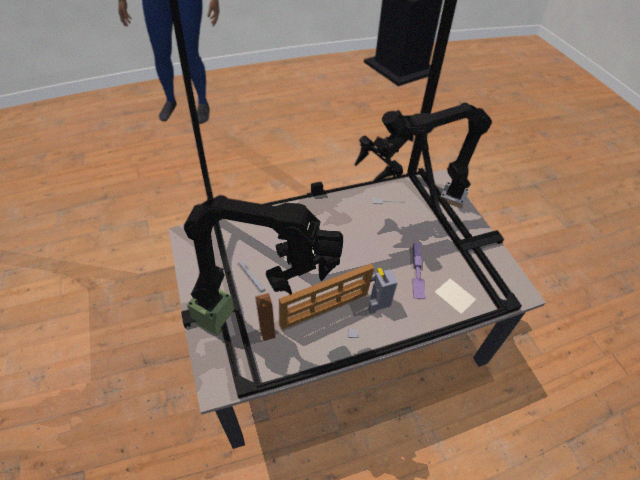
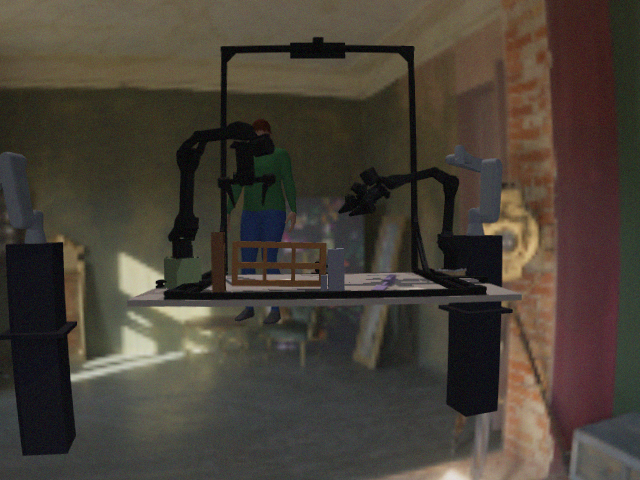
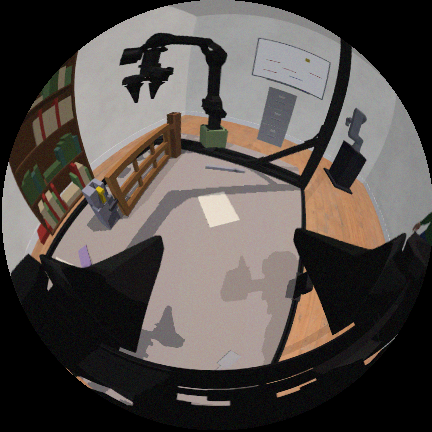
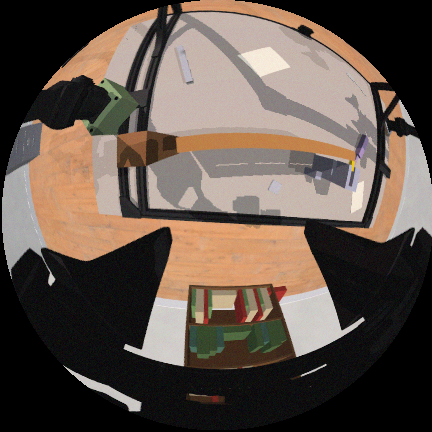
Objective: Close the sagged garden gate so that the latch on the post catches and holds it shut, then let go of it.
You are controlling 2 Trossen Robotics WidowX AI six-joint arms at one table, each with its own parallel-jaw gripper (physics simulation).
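Seen in the pictures: left gripper, fingertip midpoint: (image 1: 364,173) (image 2: 343,214) (image 3: 230,239); right gripper, fingertip midpoint: (image 1: 305,286) (image 2: 248,206) (image 3: 144,100) (image 4: 240,230); left arm's base at its link origin: (image 1: 455,192) (image 2: 450,269) (image 4: 388,124); right arm's base at its link origin: (image 1: 209,299) (image 2: 182,257) (image 3: 213,126) (image 4: 95,104).
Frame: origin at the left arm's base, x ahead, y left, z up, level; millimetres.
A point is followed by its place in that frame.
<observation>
The orange-brown gate (image 1: 330,281) {x 745, y -228, z 136 mm} (image 2: 310,245) {x 673, y -163, z 123 mm} (image 3: 118,196) {x 622, y -150, z 60 mm} (image 4: 250,141) {x 809, y -270, z 139 mm} stands upright between the brown post (image 1: 265,320) {x 936, y -346, z 94 mm} (image 2: 218,263) {x 929, y -340, z 69 mm} (image 3: 174,135) {x 893, y -356, z 79 mm} (image 4: 145,149) {x 905, y -342, z 172 mm} and the grey latch post (image 1: 383,294) {x 662, y -75, z 63 mm} (image 2: 336,268) {x 652, y -64, z 48 mm} (image 4: 330,169) {x 651, y -102, z 53 mm}. Its free end is close beside the latch post, near the yellow latch piece (image 1: 380,271) {x 616, y -111, z 108 mm} (image 3: 100,194) {x 618, y -106, z 88 mm} (image 4: 353,165) {x 614, y -106, z 109 mm}. Whether the latch holds it cannot be told. My right gripper (image 1: 305,284) {x 869, y -248, z 254 mm} (image 2: 247,203) {x 869, y -248, z 254 mm} (image 3: 144,100) {x 869, y -248, z 254 mm} (image 4: 240,230) {x 869, y -248, z 254 mm} is open and empty, above the gate. My left gripper (image 1: 368,170) {x 345, y -299, z 235 mm} (image 2: 345,212) {x 345, y -299, z 235 mm} (image 3: 230,239) {x 345, y -299, z 235 mm} is open and empty, high near the table's far edge.
A purple jointed tool (image 1: 418,273) {x 465, y -5, z -16 mm} (image 3: 85,255) {x 524, y 9, z -22 mm} lies right of the latch post, beside a cream sheet (image 1: 454,295) {x 487, y 140, z -27 mm}. A grey bar (image 1: 251,276) {x 755, y -520, z -18 mm} (image 4: 184,65) {x 759, y -507, z -18 mm} lies behind the brown post. A small grey square (image 1: 353,333) {x 788, y -115, z -25 mm} (image 4: 275,187) {x 787, y -114, z -25 mm} lies before the gate. Black rails border the table.
</observation>
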